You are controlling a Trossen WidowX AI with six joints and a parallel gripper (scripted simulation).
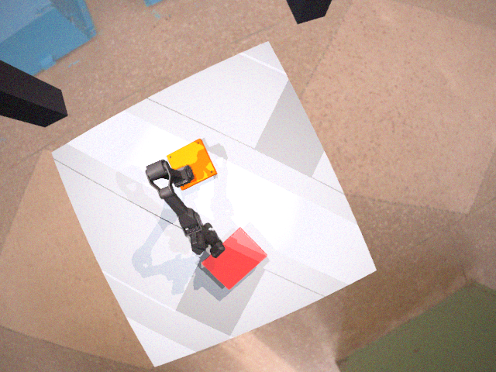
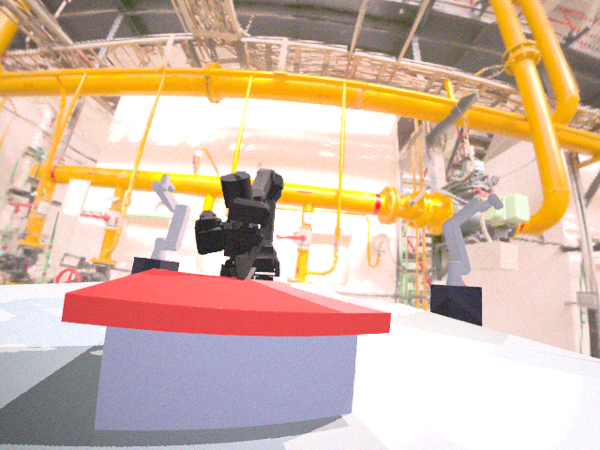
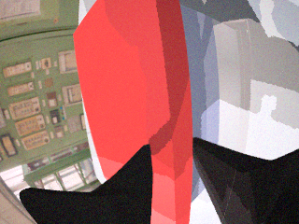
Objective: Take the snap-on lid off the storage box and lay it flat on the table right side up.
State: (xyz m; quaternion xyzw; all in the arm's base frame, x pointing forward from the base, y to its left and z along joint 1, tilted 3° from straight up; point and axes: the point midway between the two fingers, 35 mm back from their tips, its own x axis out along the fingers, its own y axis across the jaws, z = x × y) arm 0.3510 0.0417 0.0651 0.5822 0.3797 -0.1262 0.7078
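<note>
My gripper tip is now 7 cm short of the lid and 3 cm to the right of it. Also, from my gripper tip: storage box 7 cm ahead, 5 cm below, 3 cm to the left.
</note>
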